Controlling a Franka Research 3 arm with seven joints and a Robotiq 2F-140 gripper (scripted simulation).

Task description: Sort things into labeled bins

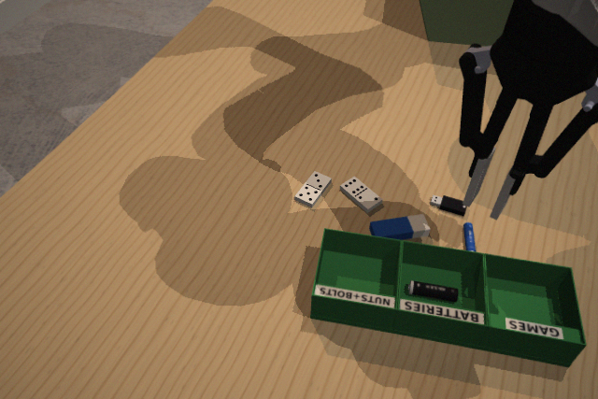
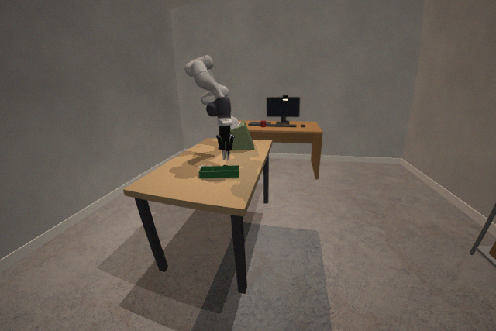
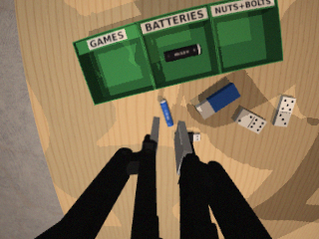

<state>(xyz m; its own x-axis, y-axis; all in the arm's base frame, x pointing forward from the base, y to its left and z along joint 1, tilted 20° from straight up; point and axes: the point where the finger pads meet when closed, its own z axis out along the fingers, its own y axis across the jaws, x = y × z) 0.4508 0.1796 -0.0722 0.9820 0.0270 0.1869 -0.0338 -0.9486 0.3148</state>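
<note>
My gripper is now 10 cm above the blue battery. From my hand the other things lie so: black USB stick 4 cm behind, 4 cm to the right, 10 cm below; black battery 9 cm ahead, 1 cm to the right, 9 cm below; eraser 3 cm ahead, 7 cm to the right, 10 cm below.
</note>
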